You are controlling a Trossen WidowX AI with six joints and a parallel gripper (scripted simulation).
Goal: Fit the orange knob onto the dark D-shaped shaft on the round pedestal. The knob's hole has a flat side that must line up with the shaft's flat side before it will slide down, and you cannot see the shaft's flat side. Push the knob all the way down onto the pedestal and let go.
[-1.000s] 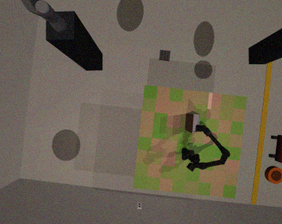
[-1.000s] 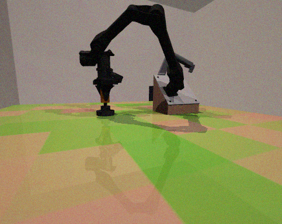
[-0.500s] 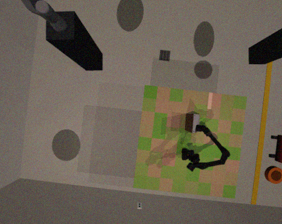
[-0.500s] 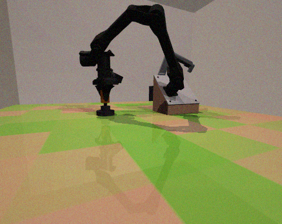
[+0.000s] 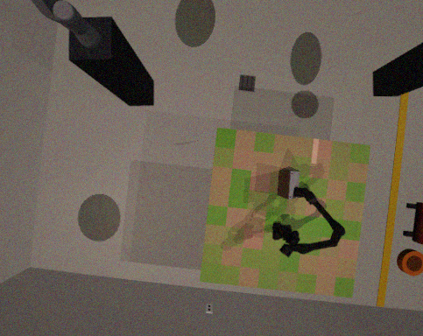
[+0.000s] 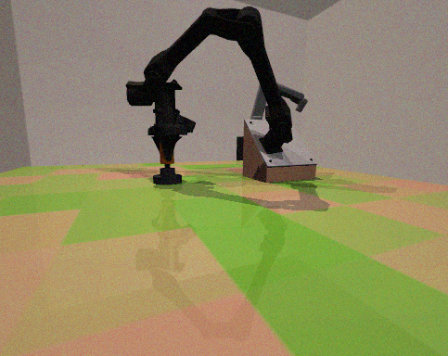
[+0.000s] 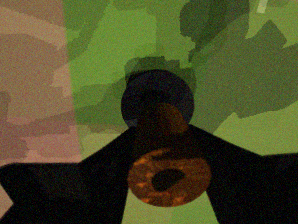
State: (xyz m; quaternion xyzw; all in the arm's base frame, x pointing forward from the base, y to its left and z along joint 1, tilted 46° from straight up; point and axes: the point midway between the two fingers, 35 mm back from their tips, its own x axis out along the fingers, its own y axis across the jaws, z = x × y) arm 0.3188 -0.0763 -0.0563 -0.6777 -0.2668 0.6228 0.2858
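Right now the orange knob is 2 cm above my gripper tip. Round my gripper tip: dark pedestal 4 cm below.
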